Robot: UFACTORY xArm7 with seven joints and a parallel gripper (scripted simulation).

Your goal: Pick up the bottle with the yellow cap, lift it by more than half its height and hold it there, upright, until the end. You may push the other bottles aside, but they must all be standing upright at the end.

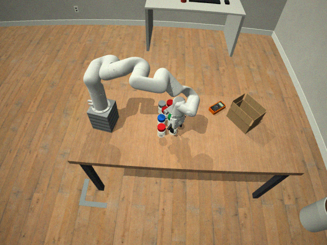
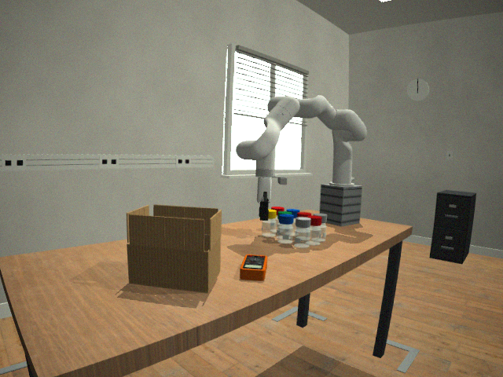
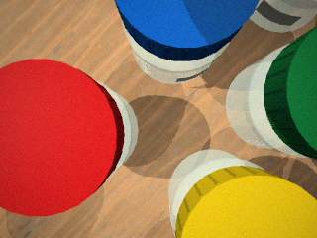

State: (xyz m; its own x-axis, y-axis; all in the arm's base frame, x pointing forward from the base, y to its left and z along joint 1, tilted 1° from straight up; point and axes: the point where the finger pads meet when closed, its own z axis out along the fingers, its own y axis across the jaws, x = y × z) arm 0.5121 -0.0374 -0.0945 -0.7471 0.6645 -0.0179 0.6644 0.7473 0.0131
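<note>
Right now the yellow-capped bottle is 2 cm behind my hand, 2 cm to the left of it and 4 cm below it. Also, from my hand: orange multimeter: 31 cm ahead, 28 cm to the left, 7 cm below; then green-capped bottle: 3 cm behind, 8 cm to the left, 4 cm below.
</note>
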